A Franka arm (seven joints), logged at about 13 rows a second.
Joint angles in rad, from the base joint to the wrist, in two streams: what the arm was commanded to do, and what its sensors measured. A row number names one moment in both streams.
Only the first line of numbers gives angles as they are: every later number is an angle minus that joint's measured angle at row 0.
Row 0, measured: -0.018 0.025 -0.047 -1.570 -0.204 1.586 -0.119
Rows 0 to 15, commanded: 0.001 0.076 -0.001 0.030 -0.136 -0.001 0.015; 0.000 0.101 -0.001 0.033 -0.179 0.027 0.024; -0.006 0.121 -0.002 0.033 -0.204 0.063 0.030; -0.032 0.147 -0.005 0.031 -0.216 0.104 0.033; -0.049 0.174 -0.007 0.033 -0.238 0.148 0.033; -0.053 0.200 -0.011 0.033 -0.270 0.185 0.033; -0.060 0.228 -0.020 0.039 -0.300 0.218 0.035; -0.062 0.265 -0.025 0.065 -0.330 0.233 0.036; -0.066 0.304 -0.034 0.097 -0.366 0.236 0.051; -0.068 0.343 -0.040 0.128 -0.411 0.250 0.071; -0.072 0.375 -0.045 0.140 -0.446 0.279 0.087; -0.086 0.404 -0.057 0.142 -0.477 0.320 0.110; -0.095 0.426 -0.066 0.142 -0.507 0.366 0.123; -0.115 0.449 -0.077 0.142 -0.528 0.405 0.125; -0.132 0.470 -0.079 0.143 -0.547 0.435 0.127; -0.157 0.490 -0.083 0.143 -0.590 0.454 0.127
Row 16, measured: -0.123 0.444 -0.074 0.106 -0.536 0.421 0.119
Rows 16 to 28, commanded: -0.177 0.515 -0.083 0.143 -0.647 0.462 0.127; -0.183 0.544 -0.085 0.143 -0.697 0.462 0.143; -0.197 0.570 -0.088 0.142 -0.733 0.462 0.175; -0.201 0.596 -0.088 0.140 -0.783 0.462 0.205; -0.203 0.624 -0.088 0.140 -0.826 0.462 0.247; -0.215 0.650 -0.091 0.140 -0.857 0.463 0.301; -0.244 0.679 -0.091 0.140 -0.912 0.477 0.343; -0.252 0.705 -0.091 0.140 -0.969 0.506 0.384; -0.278 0.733 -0.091 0.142 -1.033 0.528 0.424; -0.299 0.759 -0.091 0.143 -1.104 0.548 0.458; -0.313 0.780 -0.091 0.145 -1.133 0.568 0.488; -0.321 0.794 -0.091 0.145 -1.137 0.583 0.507; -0.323 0.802 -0.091 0.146 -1.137 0.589 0.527
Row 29, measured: -0.323 0.776 -0.087 0.117 -1.114 0.572 0.491
